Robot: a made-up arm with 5 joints. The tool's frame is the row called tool.
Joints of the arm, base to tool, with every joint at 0 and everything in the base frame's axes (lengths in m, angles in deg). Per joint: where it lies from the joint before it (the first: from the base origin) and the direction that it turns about. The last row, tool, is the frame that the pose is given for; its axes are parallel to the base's.
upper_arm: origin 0.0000 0.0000 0.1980 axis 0 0 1
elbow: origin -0.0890 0.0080 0.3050 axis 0 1 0
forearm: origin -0.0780 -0.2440 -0.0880 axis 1 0 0
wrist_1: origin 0.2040 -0.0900 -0.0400 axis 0 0 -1
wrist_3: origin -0.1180 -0.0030 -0.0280 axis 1 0 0
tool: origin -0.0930 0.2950 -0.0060
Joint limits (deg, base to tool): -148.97..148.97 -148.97..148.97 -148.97..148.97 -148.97..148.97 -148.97..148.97
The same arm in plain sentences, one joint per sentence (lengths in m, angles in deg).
The arm has five revolute joints in a row. What follows holds with every joint at zero, and every direction is one of the base frame's.
The first joint sits 0.198 m along +z from the base frame's origin and turns about +z, from -148.97 to 148.97 deg.
The second joint sits 0.089 m along -x and 0.008 m along +y and 0.305 m along +z from the first joint and turns about +y, from -148.97 to 148.97 deg.
The third joint sits 0.078 m along -x and 0.244 m along -y and 0.088 m along -z from the second joint and turns about +x, from -148.97 to 148.97 deg.
The fourth joint sits 0.204 m along +x and 0.09 m along -y and 0.04 m along -z from the third joint and turns about -z, from -148.97 to 148.97 deg.
The fifth joint sits 0.118 m along -x and 0.003 m along -y and 0.028 m along -z from the fourth joint and turns about +x, from -148.97 to 148.97 deg.
The tool frame, which is the frame that the pose is given for, sits 0.093 m along -x and 0.295 m along +y and 0.006 m along -z from the fifth joint; its axes are parallel to the base frame's.

